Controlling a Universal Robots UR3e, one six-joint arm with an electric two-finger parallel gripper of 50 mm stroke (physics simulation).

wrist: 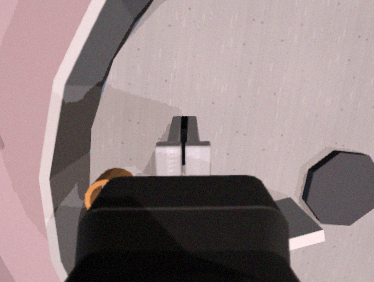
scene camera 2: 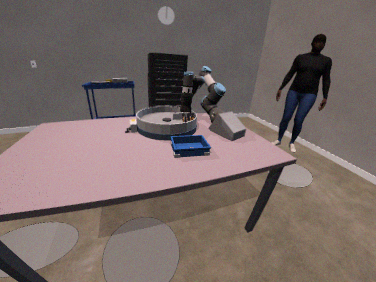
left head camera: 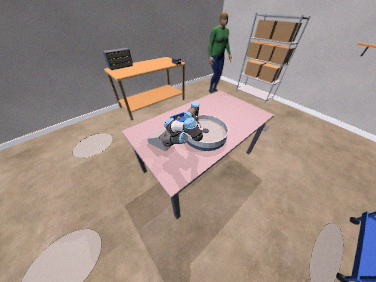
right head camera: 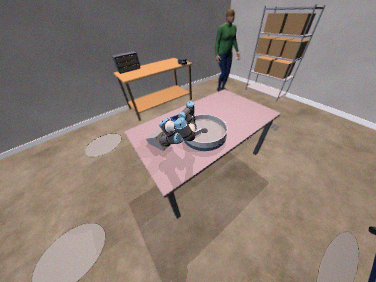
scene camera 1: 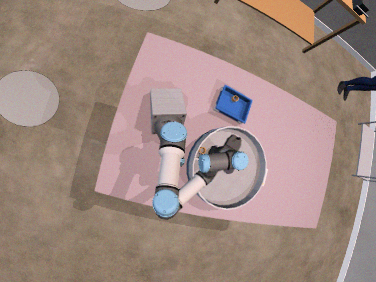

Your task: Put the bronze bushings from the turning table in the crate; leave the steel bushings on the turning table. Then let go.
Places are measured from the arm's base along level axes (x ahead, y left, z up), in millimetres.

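Pixels of known places: gripper, fingertip midpoint: (wrist: 184,131) (scene camera 2: 185,121) (scene camera 1: 214,147); arm's base, origin of the base link: (scene camera 2: 220,119) (left head camera: 167,139) (right head camera: 165,139).
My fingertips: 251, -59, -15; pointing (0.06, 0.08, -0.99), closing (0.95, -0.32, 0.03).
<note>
For each thing: its top centre in the pictures, then the offset to it from my fingertips, as dx, dy, dz. "*": a spot on its surface instead.
- blue crate, middle of its top: (scene camera 2: 189,141) (scene camera 1: 235,103) +84, +256, -13
- turning table with one bronze bushing, middle of its top: (scene camera 1: 235,98) +92, +297, -32
- dark octagonal hub, middle of its top: (wrist: 345,190) +103, -88, -2
- turning table's raised rim, surface spot: (wrist: 46,165) * -77, +15, +40
My gripper (wrist: 184,131) is shut with its fingertips together and nothing between them, low over the left part of the turning table (wrist: 235,75) (scene camera 1: 245,187) (scene camera 2: 160,126). A bronze bushing (wrist: 93,194) (scene camera 1: 202,150) stands on it near the rim, left of the fingers and partly hidden by the gripper body in the wrist view. Small bushings (scene camera 2: 188,119) also show at the rim in scene camera 2, too small to tell apart. I cannot make out the steel bushings. The blue crate (scene camera 1: 248,113) (scene camera 2: 192,150) stands beside the turning table with one bronze bushing (scene camera 1: 235,98) inside.
A dark octagonal hub (wrist: 341,187) stands on the turning table, right of the fingers. A dark, white-edged piece (wrist: 299,220) lies near it. The turning table's raised rim (wrist: 46,165) runs along the left. The arm's grey base block (scene camera 1: 168,102) stands left of the crate.
</note>
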